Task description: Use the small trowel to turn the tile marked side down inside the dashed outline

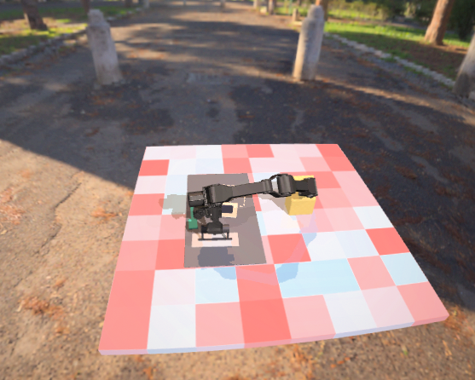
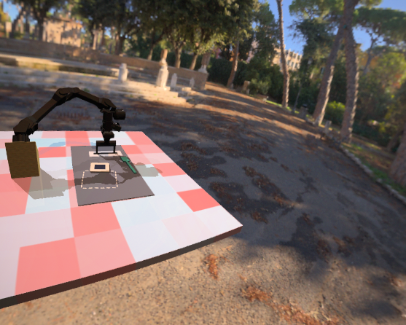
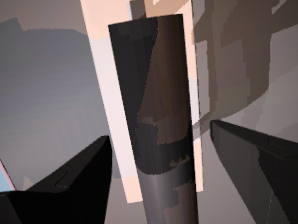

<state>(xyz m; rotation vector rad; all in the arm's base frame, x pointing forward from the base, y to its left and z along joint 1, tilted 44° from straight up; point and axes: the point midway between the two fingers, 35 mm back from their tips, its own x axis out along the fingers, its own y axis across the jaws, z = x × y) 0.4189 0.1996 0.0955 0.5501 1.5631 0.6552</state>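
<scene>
Now: the small trowel 20 mm ahead of my gripper tip and 30 mm below it. Also, from my gripper tip: grey mat (20 mm behind, 180 mm to the right, 80 mm below); green trowel-shaped tool (110 mm ahead, 150 mm to the right, 60 mm below); tan tile (50 mm behind, 200 mm to the right, 60 mm below).
</scene>
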